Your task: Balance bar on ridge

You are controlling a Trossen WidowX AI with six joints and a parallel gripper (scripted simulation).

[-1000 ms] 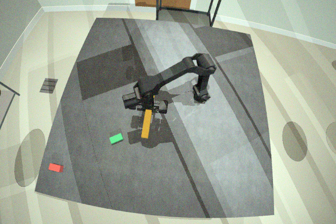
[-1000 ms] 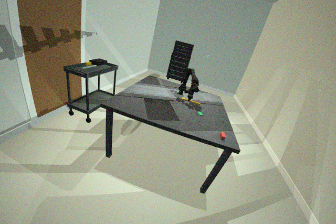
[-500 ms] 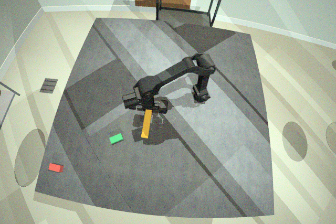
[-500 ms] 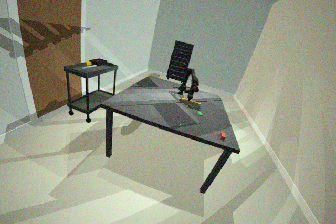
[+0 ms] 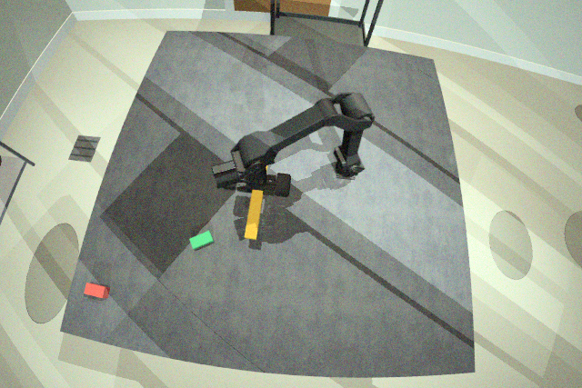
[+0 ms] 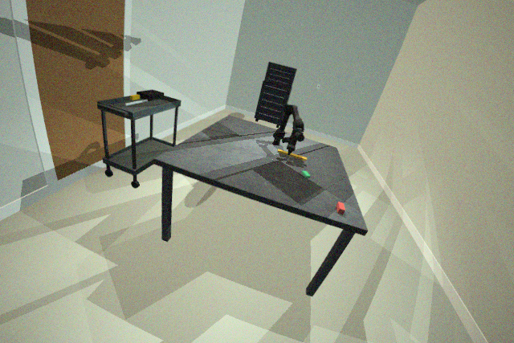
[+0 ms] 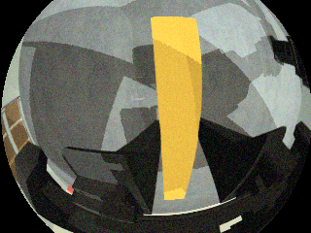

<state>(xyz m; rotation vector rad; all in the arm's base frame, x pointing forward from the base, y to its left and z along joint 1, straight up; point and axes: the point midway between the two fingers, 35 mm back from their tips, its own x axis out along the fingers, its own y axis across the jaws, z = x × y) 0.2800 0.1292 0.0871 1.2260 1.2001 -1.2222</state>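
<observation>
The bar lies 30 mm to the left of my gripper tip. From my gripper tip the other things lie so: red block: 460 mm ahead, 370 mm to the left, 40 mm below; then green block: 160 mm ahead, 160 mm to the left, 40 mm below.
</observation>
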